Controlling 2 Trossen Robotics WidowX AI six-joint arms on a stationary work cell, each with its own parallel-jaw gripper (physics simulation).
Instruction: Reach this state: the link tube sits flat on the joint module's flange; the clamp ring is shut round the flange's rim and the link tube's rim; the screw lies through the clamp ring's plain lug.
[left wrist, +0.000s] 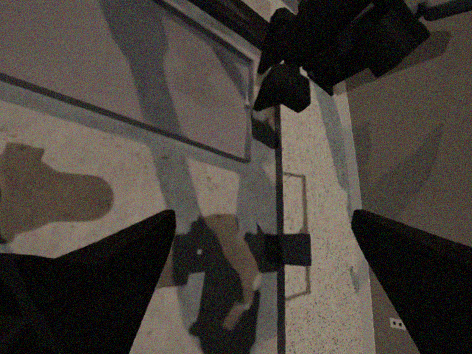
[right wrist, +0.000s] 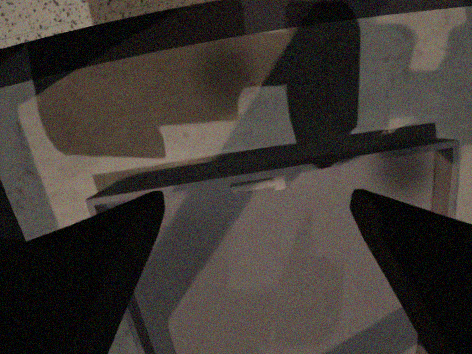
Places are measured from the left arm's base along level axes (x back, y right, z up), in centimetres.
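Pixels of known places: left gripper, fingertip midpoint: (left wrist: 264, 218); right gripper, fingertip midpoint: (left wrist: 257, 90) (right wrist: 257, 199).
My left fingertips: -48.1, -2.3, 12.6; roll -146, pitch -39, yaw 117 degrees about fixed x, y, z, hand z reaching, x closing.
Observation:
Ahead of a thing's pixels: the offset from my left fingertips to its middle, as dx, dy, dz.
My left gripper (left wrist: 264, 218) is open and empty above the table. My right gripper (right wrist: 257, 199) (left wrist: 257, 90) is open, its fingertips over the shallow tray @(-19.5, -14.7, -19.5) (right wrist: 455, 175) (left wrist: 125, 121) near its far wall. A small pale screw @(-28.6, +3.3, -19.5) (right wrist: 257, 185) lies inside the tray along that wall, between and slightly beyond the right fingertips as seen, with nothing gripped; its thicker end points right. A tiny bright spot at the tray's end in the left wrist view is too small to identify. The joint module, link tube and clamp ring cannot be made out in either view.
The tray's raised walls stand close to the right fingers. A dark table edge (left wrist: 280, 200) runs past the tray's end, with speckled floor beyond. The right arm fills the upper right of the left wrist view. Strong shadows cross the table and tray.

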